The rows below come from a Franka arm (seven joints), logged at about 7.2 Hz.
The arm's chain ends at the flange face. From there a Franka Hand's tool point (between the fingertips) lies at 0.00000 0.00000 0.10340 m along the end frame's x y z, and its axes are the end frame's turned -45 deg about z.
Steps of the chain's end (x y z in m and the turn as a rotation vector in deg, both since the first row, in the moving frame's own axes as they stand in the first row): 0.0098, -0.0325, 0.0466, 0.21, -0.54, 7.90; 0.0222, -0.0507, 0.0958, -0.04, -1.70, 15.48; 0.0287, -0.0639, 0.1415, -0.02, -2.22, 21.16; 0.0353, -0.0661, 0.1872, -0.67, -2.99, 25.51; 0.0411, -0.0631, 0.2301, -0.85, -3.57, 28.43
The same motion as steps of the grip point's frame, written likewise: 0.0296, -0.0170, 0.0466, 0.53, -0.23, 7.90; 0.0496, -0.0225, 0.0958, 1.17, -1.23, 15.48; 0.0632, -0.0282, 0.1414, 1.56, -1.58, 21.16; 0.0678, -0.0257, 0.1871, 1.64, -2.59, 25.51; 0.0691, -0.0203, 0.2299, 1.92, -3.13, 28.43
